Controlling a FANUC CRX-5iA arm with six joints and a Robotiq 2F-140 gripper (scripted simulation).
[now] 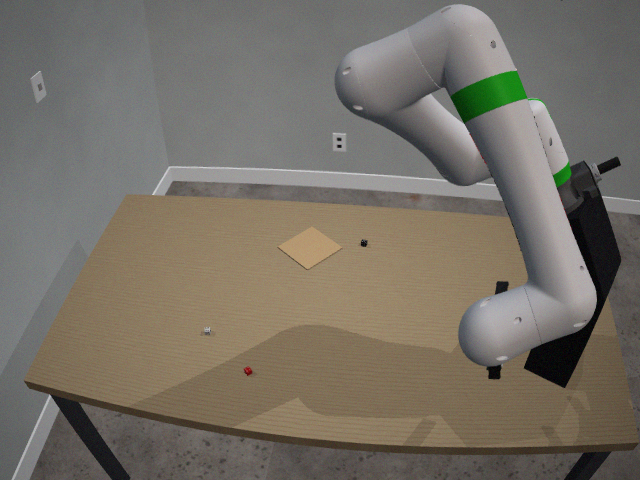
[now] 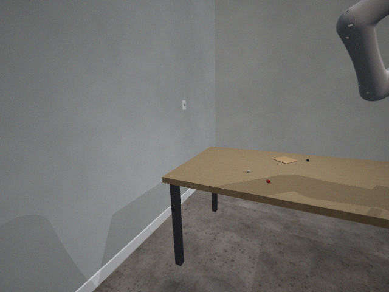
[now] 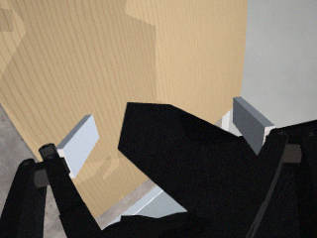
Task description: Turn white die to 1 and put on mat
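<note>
My gripper is now 59 cm to the left of the black die, 29 cm short of it and 26 cm above it. Also, from my hand: tan mat: 57 cm to the right, 46 cm ahead, 27 cm below; white die: 71 cm ahead, 26 cm below, 22 cm to the right; red die: 58 cm ahead, 26 cm below, 9 cm to the right.
</note>
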